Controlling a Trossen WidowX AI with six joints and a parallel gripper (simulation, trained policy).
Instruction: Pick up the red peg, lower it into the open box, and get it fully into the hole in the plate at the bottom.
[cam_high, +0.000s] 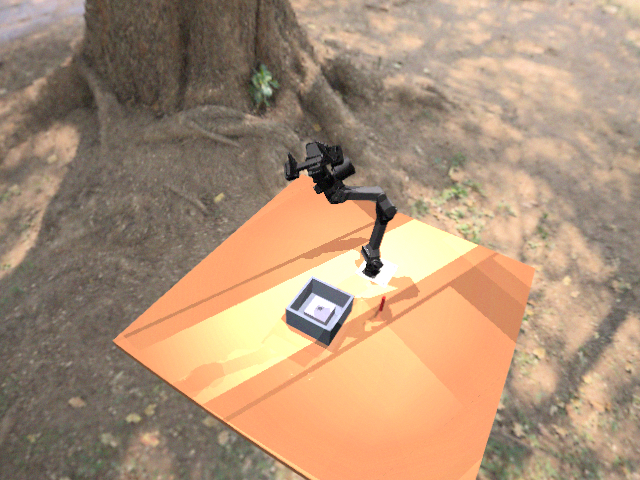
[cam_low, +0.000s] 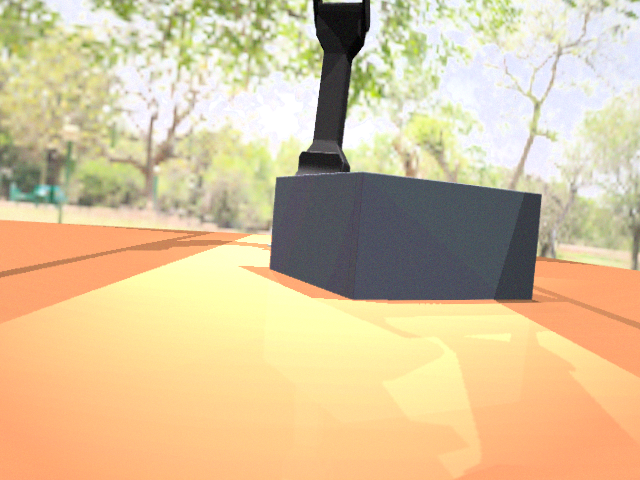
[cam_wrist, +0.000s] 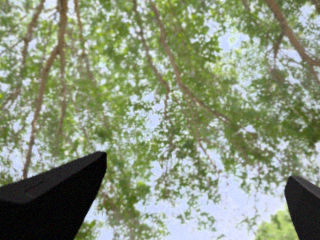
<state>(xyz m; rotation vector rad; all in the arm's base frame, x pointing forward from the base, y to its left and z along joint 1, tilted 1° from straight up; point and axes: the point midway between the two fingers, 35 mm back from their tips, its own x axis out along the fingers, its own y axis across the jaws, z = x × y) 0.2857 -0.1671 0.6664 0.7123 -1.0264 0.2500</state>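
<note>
The red peg lies 16 cm behind my gripper tip, 30 cm to the left of it and 66 cm below it. Round my gripper tip: plate (2 cm ahead, 12 cm to the left, 65 cm below); grey box (2 cm ahead, 12 cm to the left, 67 cm below).
</note>
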